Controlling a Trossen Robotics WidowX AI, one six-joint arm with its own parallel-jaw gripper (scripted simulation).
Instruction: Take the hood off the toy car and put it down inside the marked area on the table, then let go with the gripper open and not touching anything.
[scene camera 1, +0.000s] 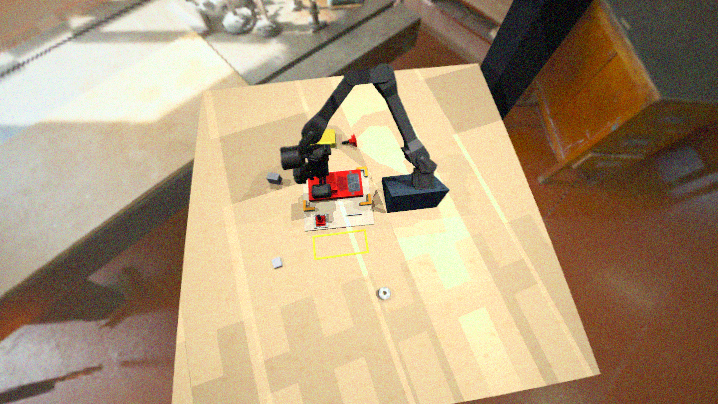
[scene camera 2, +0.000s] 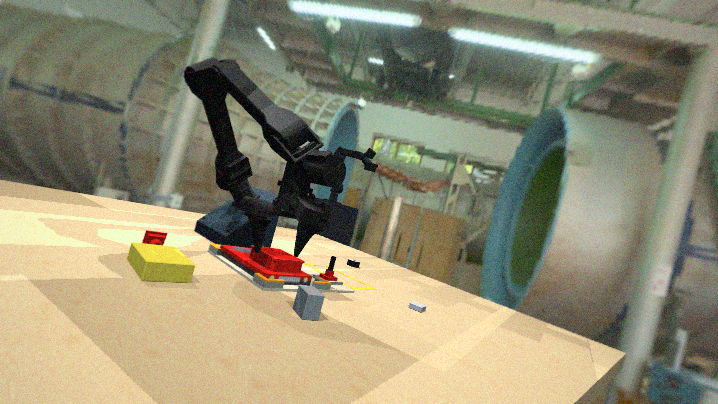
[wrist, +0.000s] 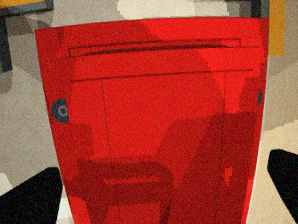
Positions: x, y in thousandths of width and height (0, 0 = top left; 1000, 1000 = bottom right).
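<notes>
My gripper (scene camera 2: 386, 630), (scene camera 1: 451, 452), (wrist: 565, 761): open, holding nothing. Red toy car (scene camera 2: 334, 635), (wrist: 180, 194). Yellow block (scene camera 2: 218, 652); out of frame in the wrist view.
</notes>
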